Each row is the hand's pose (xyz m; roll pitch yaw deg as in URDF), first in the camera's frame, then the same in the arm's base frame.
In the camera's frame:
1: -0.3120 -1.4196 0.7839 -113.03 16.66 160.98
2: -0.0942 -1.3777 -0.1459 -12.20 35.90 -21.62
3: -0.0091 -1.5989 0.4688 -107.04 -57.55 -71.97
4: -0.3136 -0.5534 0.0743 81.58 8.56 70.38
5: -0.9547 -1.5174 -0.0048 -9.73 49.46 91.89
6: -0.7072 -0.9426 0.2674 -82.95 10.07 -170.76
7: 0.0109 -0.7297 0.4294 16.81 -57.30 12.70
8: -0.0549 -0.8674 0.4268 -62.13 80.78 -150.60
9: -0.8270 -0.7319 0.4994 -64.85 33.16 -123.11
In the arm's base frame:
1: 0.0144 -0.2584 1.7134 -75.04 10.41 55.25
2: -0.4299 -0.0305 0.8983 -56.10 28.91 -160.99
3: -0.3967 -0.3204 1.4890 169.12 -66.03 -110.06
4: 0.4078 -0.1768 0.6682 85.11 45.83 -42.87
5: -0.0726 0.6713 1.2979 59.39 73.71 40.51
6: 0.3684 0.1769 1.1341 -51.69 -10.72 74.11
7: 0.2578 -0.5632 0.9693 -16.93 -28.29 -78.22
8: 0.1804 -0.4678 1.0599 -31.09 44.94 123.57
9: 0.6834 0.1133 1.2304 -59.12 -3.84 123.47

